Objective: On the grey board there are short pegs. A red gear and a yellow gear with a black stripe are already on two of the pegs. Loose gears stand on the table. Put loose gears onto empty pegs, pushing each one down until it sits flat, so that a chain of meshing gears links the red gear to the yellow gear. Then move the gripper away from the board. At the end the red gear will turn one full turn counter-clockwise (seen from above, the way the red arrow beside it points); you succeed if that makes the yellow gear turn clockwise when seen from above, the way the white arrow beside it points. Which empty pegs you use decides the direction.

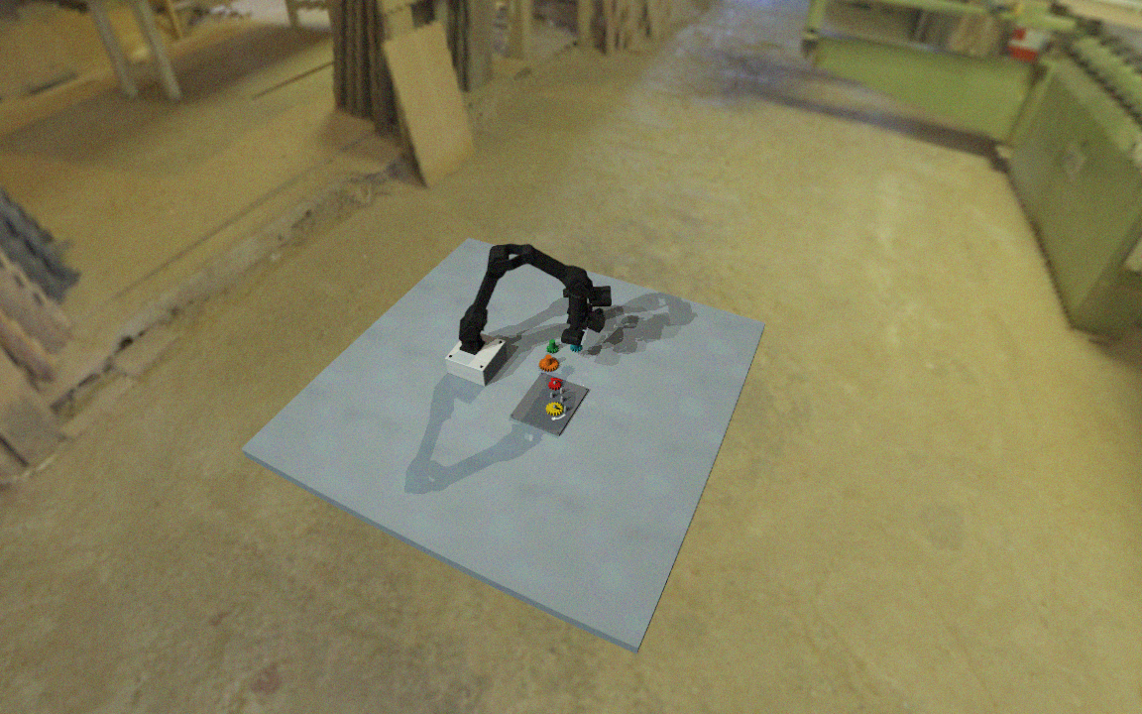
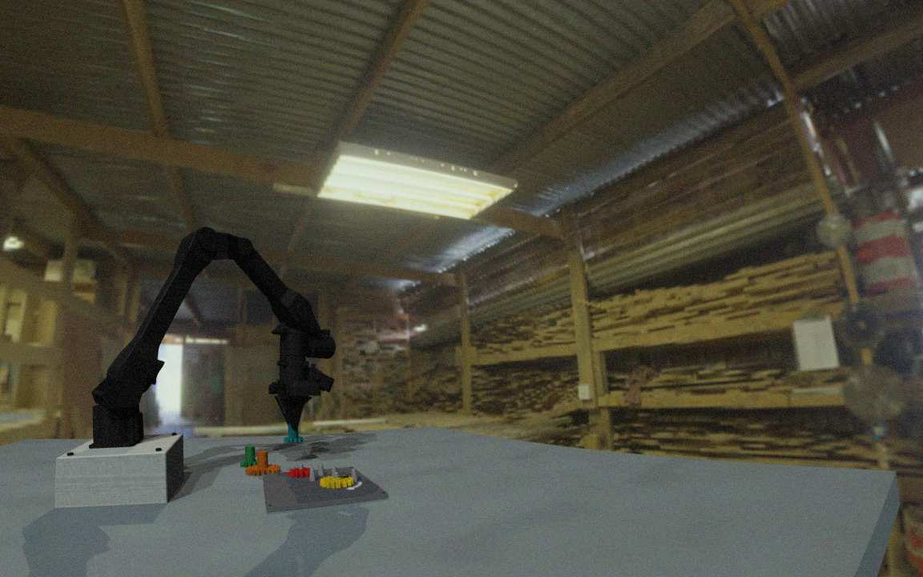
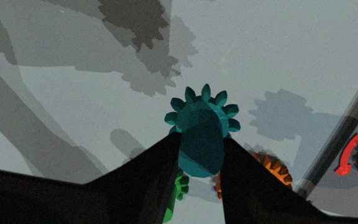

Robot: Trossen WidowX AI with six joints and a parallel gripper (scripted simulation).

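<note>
My gripper tip is now 150 mm to the left of the red gear and 60 mm above it. From my gripper tip the other things lie so: teal gear (10 mm below); then green gear (90 mm behind, 60 mm below); then orange gear (70 mm behind, 70 mm to the right, 60 mm below).
</note>
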